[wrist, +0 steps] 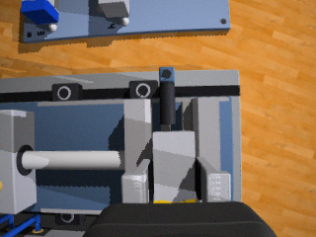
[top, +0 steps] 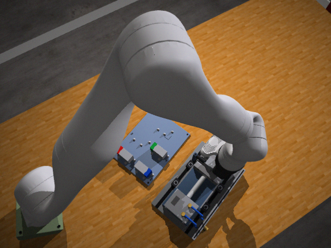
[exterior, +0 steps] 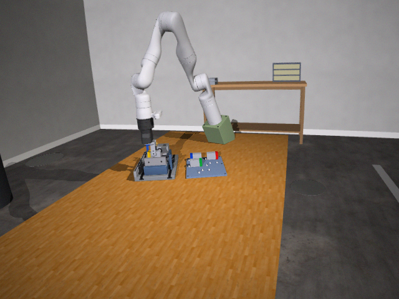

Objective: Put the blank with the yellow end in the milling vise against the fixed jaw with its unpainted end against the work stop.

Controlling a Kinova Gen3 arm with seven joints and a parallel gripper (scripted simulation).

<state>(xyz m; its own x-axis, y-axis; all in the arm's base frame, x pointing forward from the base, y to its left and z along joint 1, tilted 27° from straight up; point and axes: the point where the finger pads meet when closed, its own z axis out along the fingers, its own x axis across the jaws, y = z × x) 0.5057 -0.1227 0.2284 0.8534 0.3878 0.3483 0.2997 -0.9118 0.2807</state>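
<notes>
The fixed jaw lies 2 cm ahead of my hand, 1 cm to the left of it and 4 cm below it. The rest, counted from my hand: moving jaw: 3 cm behind, 4 cm below; then yellow-ended blank: 2 cm below; then dark work stop: 2 cm behind, 5 cm to the left, 3 cm below.
</notes>
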